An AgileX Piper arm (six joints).
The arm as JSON. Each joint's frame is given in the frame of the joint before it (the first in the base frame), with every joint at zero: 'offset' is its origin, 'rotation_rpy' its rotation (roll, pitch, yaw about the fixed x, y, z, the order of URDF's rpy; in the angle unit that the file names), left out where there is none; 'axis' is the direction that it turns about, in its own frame. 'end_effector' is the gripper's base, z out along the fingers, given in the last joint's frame.
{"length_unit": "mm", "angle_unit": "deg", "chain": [
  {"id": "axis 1", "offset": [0.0, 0.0, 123.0], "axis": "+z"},
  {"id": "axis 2", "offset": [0.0, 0.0, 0.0], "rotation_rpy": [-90.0, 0.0, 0.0], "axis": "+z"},
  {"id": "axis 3", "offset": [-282.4, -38.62, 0.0], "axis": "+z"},
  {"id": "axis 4", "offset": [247.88, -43.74, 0.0], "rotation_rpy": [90.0, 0.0, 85.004], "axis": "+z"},
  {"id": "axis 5", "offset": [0.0, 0.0, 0.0], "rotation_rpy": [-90.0, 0.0, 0.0], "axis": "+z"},
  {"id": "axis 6", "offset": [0.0, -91.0, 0.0], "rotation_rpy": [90.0, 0.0, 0.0], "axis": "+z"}
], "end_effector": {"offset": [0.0, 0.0, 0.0]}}
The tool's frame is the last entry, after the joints.
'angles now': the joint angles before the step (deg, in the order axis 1, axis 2, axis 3, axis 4, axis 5, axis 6). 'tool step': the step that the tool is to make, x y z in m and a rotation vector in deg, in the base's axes. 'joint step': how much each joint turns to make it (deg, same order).
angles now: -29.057, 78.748, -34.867, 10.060, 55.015, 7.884
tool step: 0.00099, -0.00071, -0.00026, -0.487, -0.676, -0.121
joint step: 0.001, -0.001, 0.047, 0.000, -0.887, 0.001
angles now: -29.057, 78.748, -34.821, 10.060, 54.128, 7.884
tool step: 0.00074, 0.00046, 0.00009, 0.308, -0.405, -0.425
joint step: 0.000, 0.001, 0.000, 0.629, -0.209, 0.000
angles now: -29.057, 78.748, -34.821, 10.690, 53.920, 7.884
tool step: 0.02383, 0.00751, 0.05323, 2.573, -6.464, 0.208
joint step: 2.764, -3.339, -10.263, 4.963, 8.967, 1.681
